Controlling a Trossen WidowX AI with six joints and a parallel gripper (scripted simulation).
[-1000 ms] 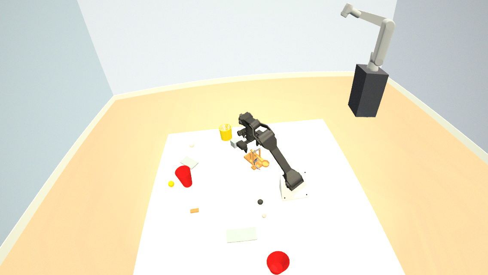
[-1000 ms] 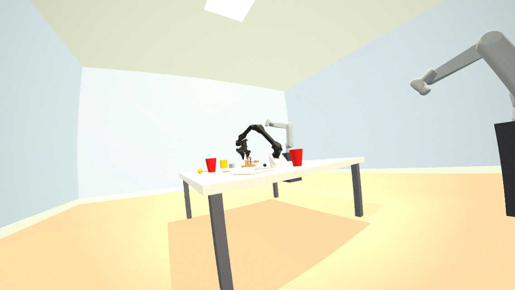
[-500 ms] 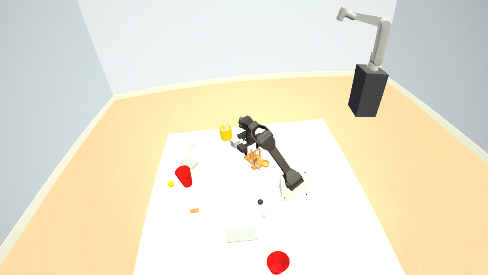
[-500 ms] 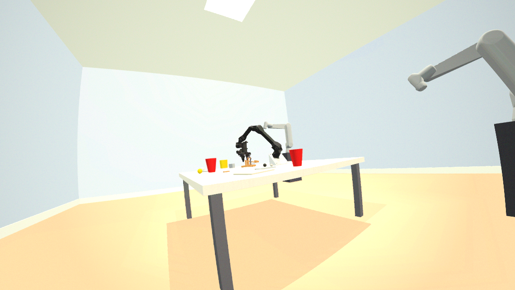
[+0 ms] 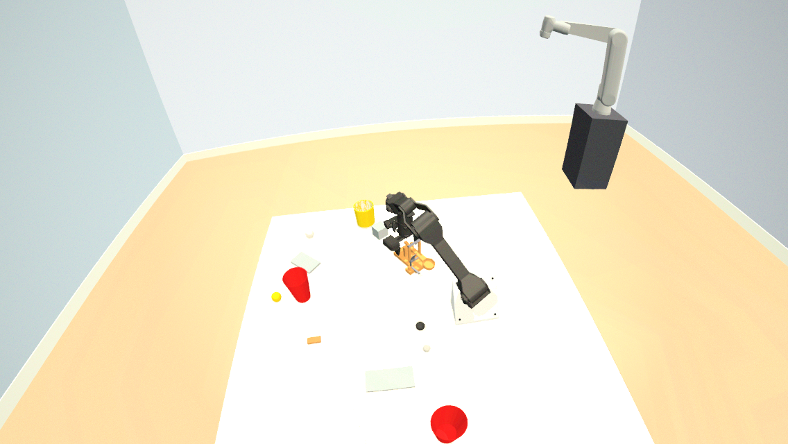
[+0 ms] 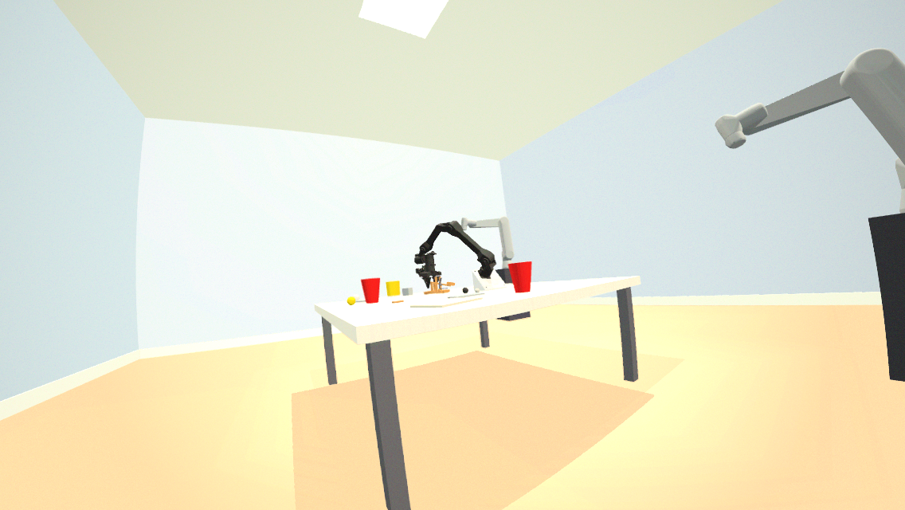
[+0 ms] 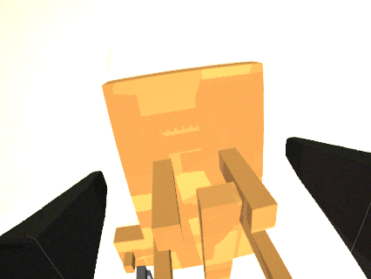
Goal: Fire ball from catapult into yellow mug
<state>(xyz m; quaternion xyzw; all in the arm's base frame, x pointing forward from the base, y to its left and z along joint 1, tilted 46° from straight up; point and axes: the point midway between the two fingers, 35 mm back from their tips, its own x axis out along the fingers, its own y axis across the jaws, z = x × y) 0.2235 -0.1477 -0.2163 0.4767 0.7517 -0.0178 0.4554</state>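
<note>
The black ball is 6 cm behind my gripper tip, 35 cm to the left of it and 2 cm below it. From my gripper tip the other things lie so: catapult: 4 cm behind, 6 cm to the left, 2 cm above; then yellow mug: 20 cm ahead, 21 cm to the right, 1 cm below; then grey cube: 12 cm ahead, 13 cm to the right, 1 cm below.
</note>
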